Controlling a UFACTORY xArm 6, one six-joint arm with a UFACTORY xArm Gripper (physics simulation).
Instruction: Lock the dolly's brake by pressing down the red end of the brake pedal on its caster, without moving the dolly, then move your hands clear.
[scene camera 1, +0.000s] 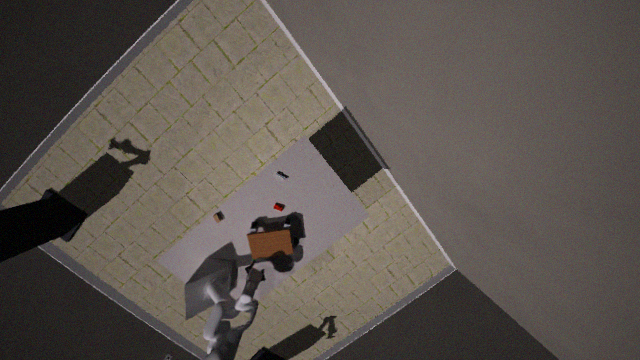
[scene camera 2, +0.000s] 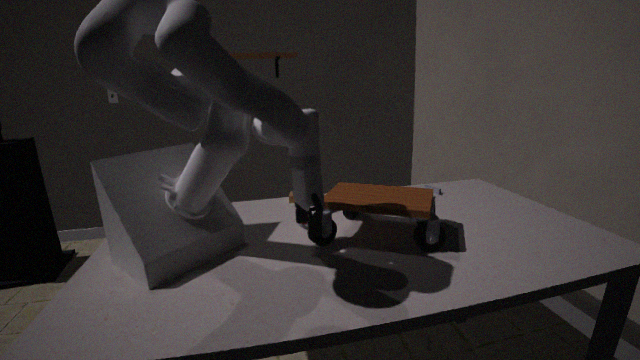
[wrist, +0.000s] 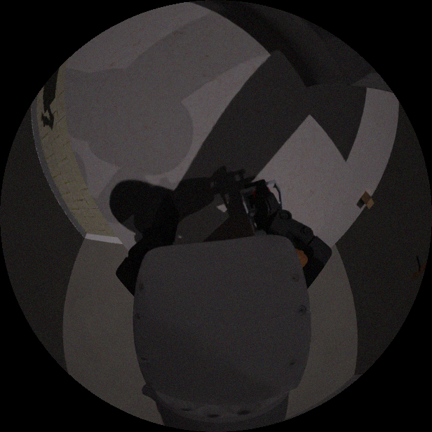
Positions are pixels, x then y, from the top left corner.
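A dolly (scene camera 2: 417, 204) stands at 0.91 m from the lens; for the gripper (scene camera 2: 308, 228) the reading is 0.85 m from the lens.
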